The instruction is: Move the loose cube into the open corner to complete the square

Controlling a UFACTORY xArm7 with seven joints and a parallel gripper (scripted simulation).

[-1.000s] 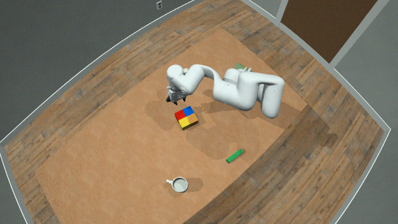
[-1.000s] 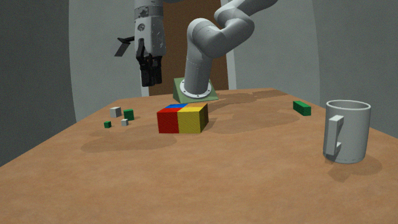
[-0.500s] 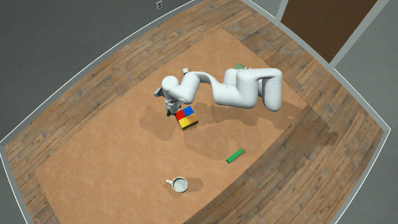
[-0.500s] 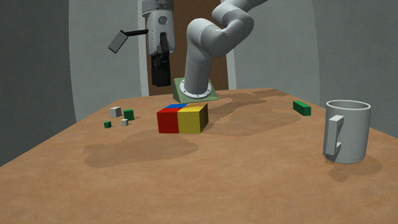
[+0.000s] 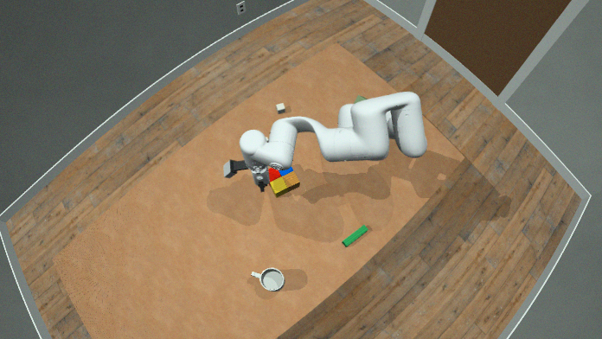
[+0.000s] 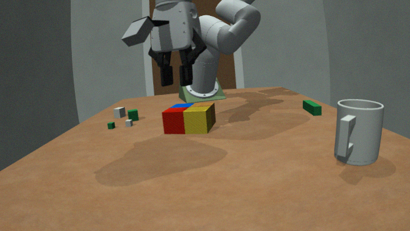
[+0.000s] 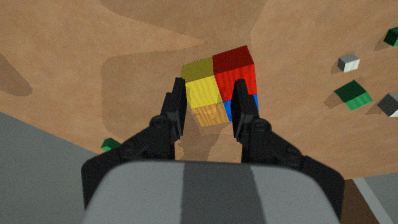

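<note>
The red cube lies 100 mm below my hand, 50 mm behind it and 10 mm to the right of it. Also, from my hand: yellow cube (100 mm below, 40 mm to the left, 40 mm behind); then orange cube (100 mm below, 80 mm behind, 60 mm to the left); then blue cube (100 mm below, 100 mm behind, 10 mm to the left).
</note>
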